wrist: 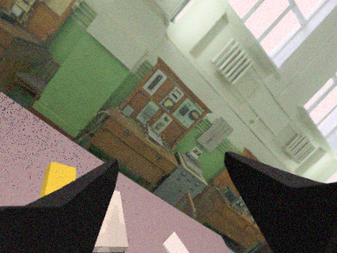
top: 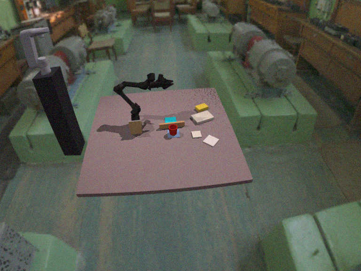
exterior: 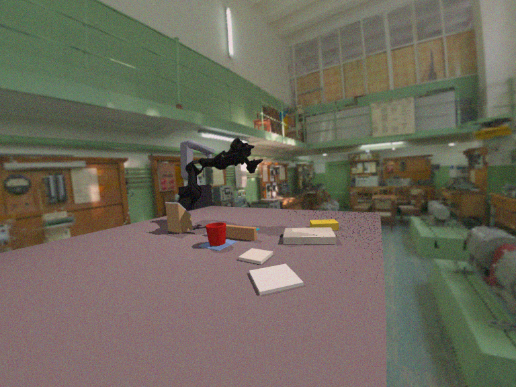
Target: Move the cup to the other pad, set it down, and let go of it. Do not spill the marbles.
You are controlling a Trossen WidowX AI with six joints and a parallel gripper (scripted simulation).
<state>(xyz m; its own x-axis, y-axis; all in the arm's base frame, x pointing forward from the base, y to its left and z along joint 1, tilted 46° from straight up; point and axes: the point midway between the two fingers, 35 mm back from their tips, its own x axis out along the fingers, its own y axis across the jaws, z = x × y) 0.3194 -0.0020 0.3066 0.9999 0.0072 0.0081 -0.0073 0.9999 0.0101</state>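
My gripper tip is 310 mm above the red cup, 280 mm to the left of it and 20 mm past it. The rest, counted from my gripper tip: wooden bar 330 mm below, 190 mm to the right, 30 mm behind; cream slab 330 mm below, 260 mm ahead, 80 mm to the right; blue marble 330 mm below, 260 mm to the right, 30 mm behind.
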